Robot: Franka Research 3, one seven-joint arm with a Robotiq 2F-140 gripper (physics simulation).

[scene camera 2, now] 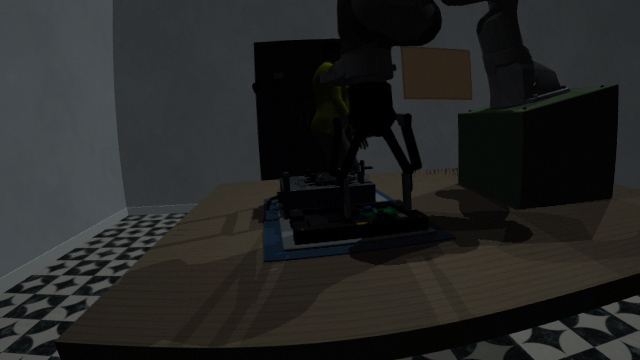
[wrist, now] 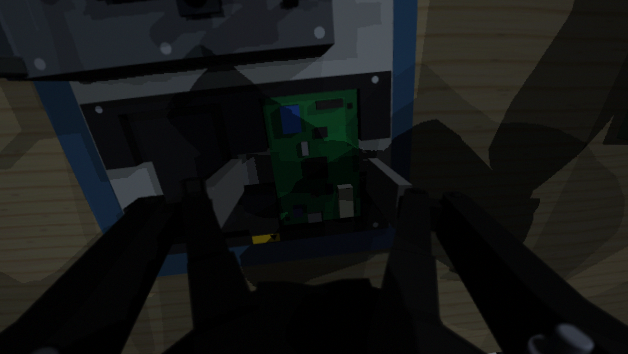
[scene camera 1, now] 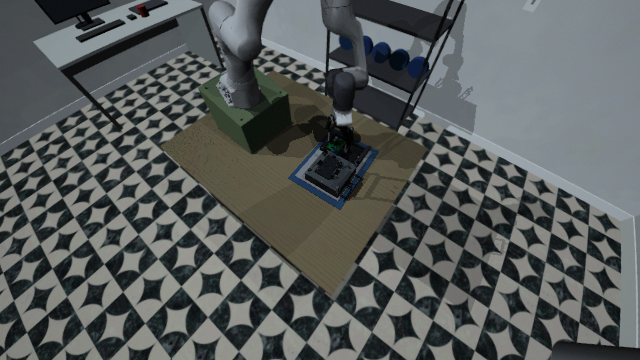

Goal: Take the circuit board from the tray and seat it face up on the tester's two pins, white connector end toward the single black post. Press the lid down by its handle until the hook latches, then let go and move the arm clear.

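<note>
The green circuit board (scene camera 1: 334, 145) (scene camera 2: 382, 212) (wrist: 292, 170) lies face up in the right part of the black tray (scene camera 2: 325, 234) (wrist: 245, 120). Its white connector (wrist: 345, 201) is at the lower right in the wrist view. My gripper (scene camera 1: 340, 143) (scene camera 2: 377, 211) (wrist: 305, 174) is open and empty, pointing down low at the tray. Its fingers stand on either side of the board, with a gap at each side, wider on the left. The grey tester (scene camera 1: 320, 181) (scene camera 2: 325, 197) (wrist: 250, 37) stands beside the tray. Its pins, black post, lid handle and hook cannot be told apart.
Tray and tester stand on a blue-edged mat (scene camera 1: 341, 204) (scene camera 2: 275, 250) (wrist: 405, 50) on the wooden table (scene camera 1: 260, 200) (scene camera 2: 225, 300). The arm's green base block (scene camera 1: 262, 122) (scene camera 2: 565, 150) is nearby. A shelf rack (scene camera 1: 400, 17) and a desk (scene camera 1: 60, 55) stand beyond the table.
</note>
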